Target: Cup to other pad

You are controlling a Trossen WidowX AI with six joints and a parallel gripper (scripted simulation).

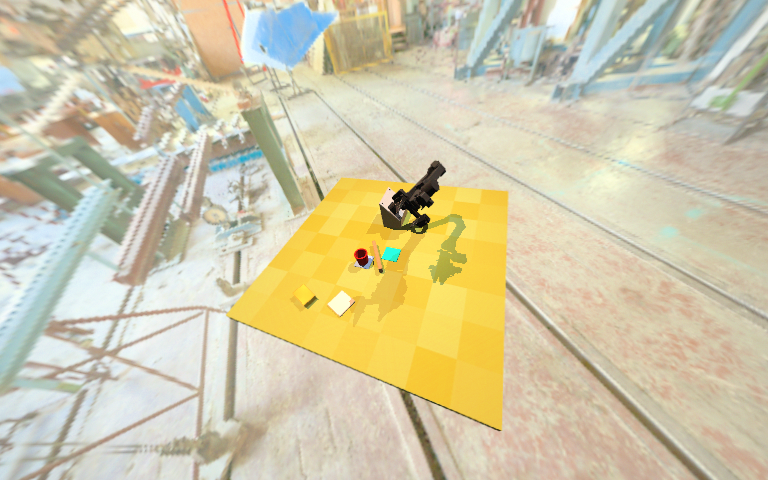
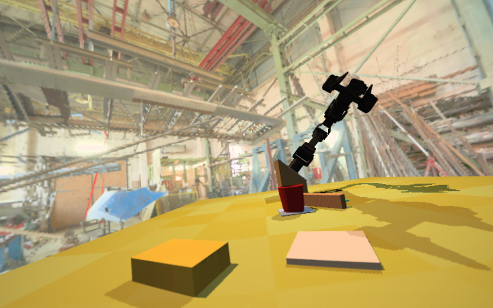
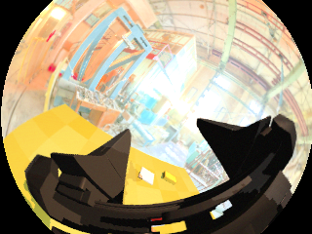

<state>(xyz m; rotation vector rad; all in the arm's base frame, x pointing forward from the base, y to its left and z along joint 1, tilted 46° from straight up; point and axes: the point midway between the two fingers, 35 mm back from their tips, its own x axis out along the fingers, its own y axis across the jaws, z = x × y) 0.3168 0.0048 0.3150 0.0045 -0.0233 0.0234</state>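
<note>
Now: the red cup 340 mm below my gripper tip, 280 mm to the right of it and 30 mm ahead of it. The rest, counted from my gripper tip: pale pad 390 mm below, 270 mm to the right, 20 mm ahead; wooden bar 370 mm below, 210 mm to the right, 30 mm behind; cyan pad 390 mm below, 140 mm to the right, 80 mm behind.
</note>
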